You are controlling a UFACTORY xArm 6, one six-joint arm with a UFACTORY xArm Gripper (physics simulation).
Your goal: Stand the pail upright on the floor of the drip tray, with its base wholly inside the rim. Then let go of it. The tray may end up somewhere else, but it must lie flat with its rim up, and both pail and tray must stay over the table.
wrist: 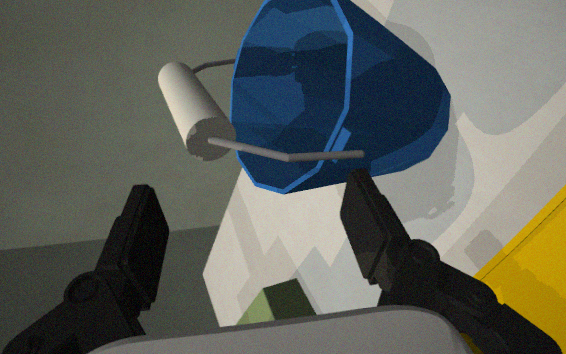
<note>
In view: my gripper (pixel 255 199) and a blue pail (pixel 302 83).
</note>
